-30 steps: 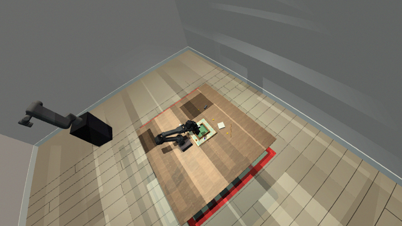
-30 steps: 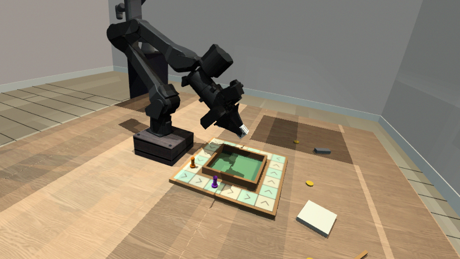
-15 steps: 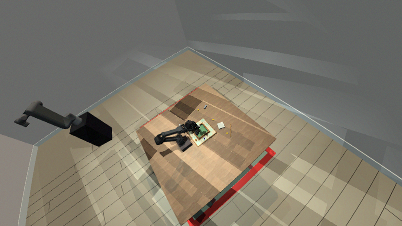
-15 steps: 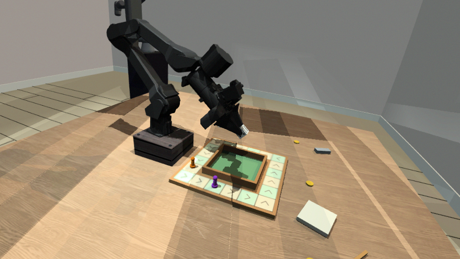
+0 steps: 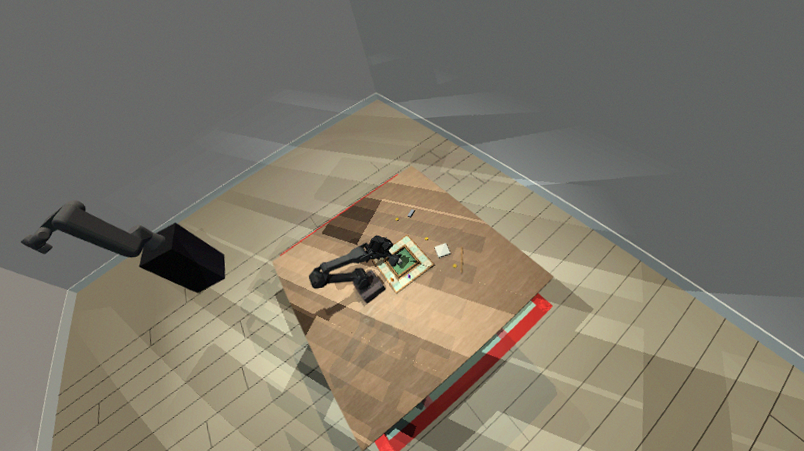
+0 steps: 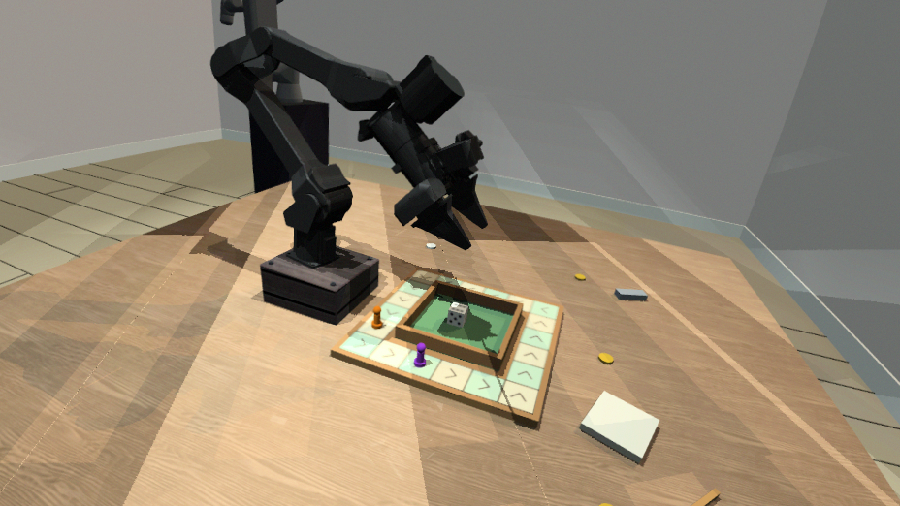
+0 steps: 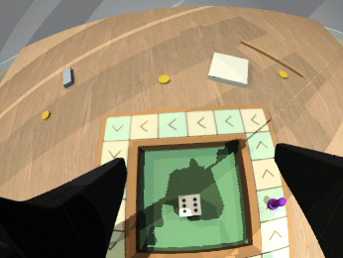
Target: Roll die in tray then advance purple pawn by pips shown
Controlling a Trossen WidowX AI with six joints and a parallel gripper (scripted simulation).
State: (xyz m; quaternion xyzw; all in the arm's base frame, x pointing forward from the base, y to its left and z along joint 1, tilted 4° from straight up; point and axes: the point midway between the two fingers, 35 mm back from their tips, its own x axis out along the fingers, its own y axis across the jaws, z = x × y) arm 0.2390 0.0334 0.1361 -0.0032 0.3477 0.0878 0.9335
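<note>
Right now the purple pawn is 1 cm behind my gripper tip, 11 cm to the right of it and 14 cm below it. From my gripper tip the other things lie so: white die (2 cm behind, 14 cm below); then green tray (16 cm below); then orange pawn (11 cm behind, 8 cm to the right, 14 cm below).
</note>
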